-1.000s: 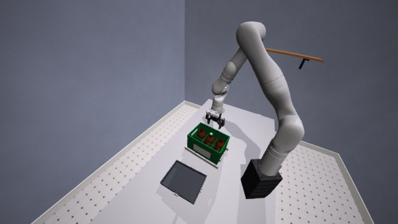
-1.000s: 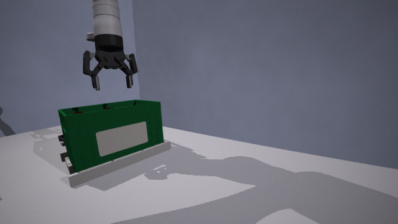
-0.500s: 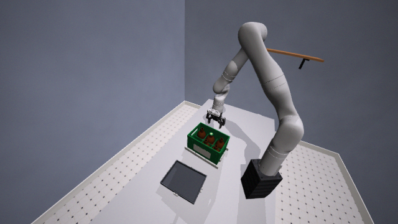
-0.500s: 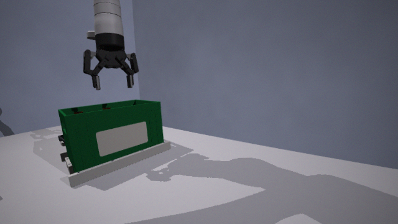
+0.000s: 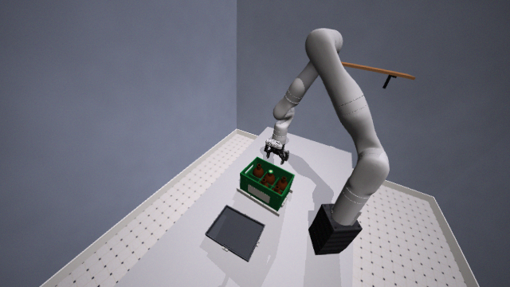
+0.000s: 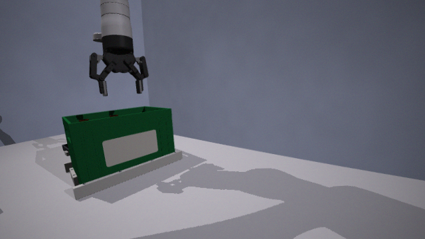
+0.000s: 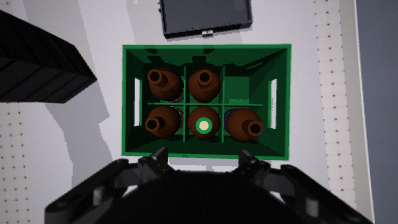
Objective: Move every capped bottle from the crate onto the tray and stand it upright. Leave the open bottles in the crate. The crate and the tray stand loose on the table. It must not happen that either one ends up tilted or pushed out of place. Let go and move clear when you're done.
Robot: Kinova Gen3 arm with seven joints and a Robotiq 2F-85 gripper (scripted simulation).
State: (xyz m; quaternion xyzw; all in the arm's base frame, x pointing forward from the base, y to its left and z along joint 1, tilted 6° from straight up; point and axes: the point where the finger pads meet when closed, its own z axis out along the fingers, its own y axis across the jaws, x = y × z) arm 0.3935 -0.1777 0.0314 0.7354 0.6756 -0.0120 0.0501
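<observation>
The brown bottle lies 30 mm to the left of my hand and 150 mm below it. Also, from my hand: green crate 10 mm ahead, 70 mm to the left, 150 mm below; dark tray 30 mm ahead, 380 mm to the left, 220 mm below.
</observation>
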